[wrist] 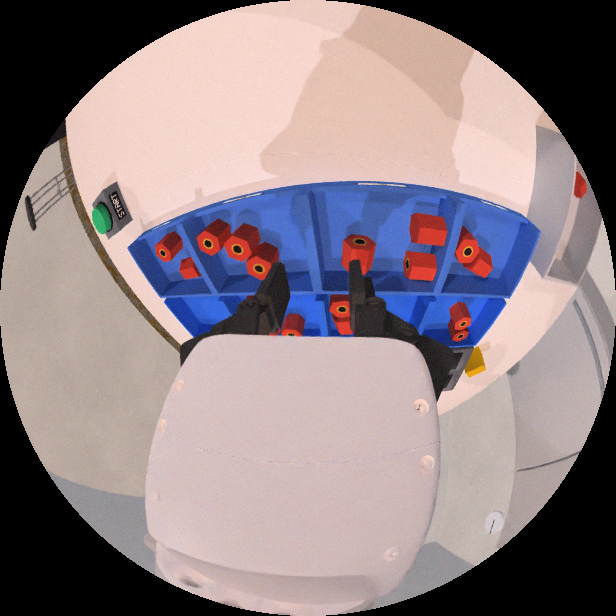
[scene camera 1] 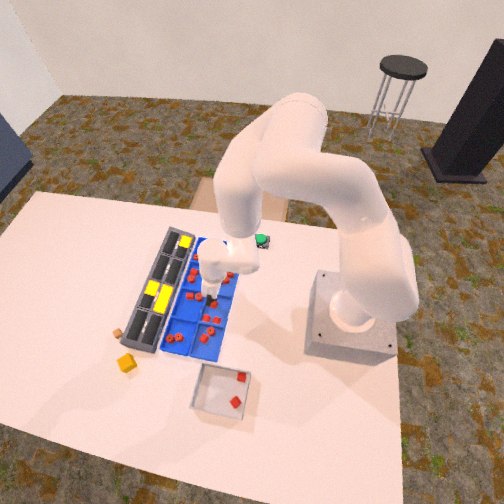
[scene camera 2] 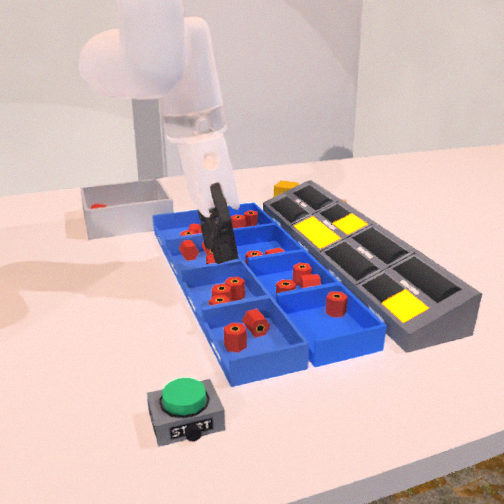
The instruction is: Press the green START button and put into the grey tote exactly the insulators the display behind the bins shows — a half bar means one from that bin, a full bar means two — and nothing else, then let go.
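My gripper is open and empty, lowered into the blue bin tray at a middle compartment; it also shows in scene camera 1 and scene camera 2. A red insulator stands just beyond the right finger. Several red insulators lie across the bins. The display shows one full yellow bar and two half bars. The grey tote holds two red insulators. The green START button sits near the tray's end.
A yellow cube and a small tan cube lie on the table beside the display's end. The arm's grey base stands to the right of the tray. A stool and a dark cabinet stand on the floor, off the table.
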